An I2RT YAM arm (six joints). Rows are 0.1 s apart.
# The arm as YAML. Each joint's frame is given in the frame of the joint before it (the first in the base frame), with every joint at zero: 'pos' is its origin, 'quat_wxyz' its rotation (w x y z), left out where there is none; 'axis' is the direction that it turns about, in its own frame. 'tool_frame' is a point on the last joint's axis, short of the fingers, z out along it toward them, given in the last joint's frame.
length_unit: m
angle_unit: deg
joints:
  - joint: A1
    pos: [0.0, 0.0, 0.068]
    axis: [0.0, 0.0, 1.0]
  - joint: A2
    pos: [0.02, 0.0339, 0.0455]
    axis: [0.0, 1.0, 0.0]
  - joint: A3
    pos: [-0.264, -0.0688, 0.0]
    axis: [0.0, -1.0, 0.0]
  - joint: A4
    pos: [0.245, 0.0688, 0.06]
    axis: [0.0, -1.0, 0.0]
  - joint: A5
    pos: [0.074, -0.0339, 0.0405]
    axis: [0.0, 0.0, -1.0]
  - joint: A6
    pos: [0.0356, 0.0, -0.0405]
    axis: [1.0, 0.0, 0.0]
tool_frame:
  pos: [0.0, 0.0, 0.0]
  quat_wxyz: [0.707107, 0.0, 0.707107, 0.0]
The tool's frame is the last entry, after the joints.
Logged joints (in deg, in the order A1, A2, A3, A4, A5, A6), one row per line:
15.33, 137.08, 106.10, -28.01, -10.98, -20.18
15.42, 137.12, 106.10, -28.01, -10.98, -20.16
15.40, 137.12, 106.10, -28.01, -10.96, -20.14
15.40, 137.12, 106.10, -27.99, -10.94, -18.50
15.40, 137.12, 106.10, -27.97, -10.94, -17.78
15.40, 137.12, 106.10, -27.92, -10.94, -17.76
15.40, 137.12, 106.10, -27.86, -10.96, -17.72
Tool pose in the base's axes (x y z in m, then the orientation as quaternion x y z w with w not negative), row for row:
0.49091, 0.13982, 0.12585, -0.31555, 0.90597, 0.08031, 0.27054
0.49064, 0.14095, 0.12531, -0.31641, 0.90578, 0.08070, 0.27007
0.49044, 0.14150, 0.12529, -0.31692, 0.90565, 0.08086, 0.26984
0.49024, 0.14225, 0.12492, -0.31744, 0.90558, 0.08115, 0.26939
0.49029, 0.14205, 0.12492, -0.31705, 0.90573, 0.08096, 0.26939
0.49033, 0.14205, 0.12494, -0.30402, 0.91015, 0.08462, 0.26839
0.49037, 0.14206, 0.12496, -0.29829, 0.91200, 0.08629, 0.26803
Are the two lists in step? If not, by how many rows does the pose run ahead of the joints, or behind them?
The pose runs 2 rows behind the joints: the pose in row i belongs to the joints in row i - 2.
